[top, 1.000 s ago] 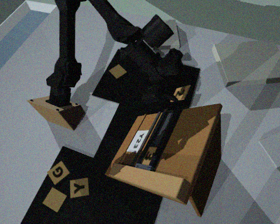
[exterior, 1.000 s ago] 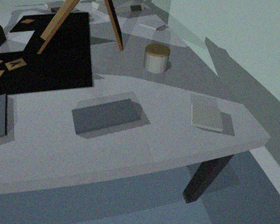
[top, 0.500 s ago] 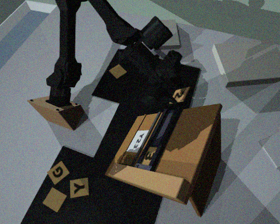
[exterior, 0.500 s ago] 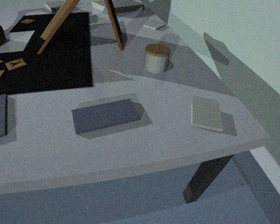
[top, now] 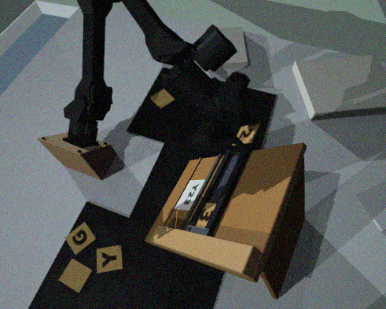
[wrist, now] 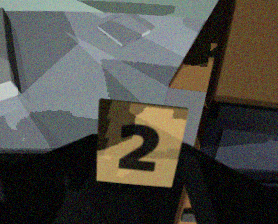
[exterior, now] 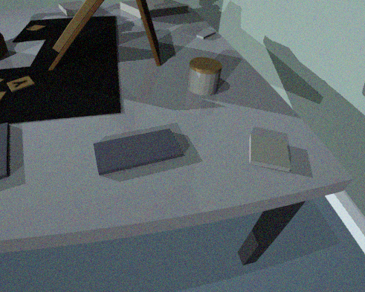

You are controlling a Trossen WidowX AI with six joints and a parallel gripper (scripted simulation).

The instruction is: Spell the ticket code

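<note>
Right now my gripper tip is 15 cm to the left of the white ticket, 8 cm above it and 7 cm past it. The rest, counted from my gripper tip: letter tile right at my gripper tip; then lidded cylinder 39 cm to the right, 29 cm ahead, 12 cm below; then thin white plate 37 cm ahead, 15 cm below, 4 cm to the left.
</note>
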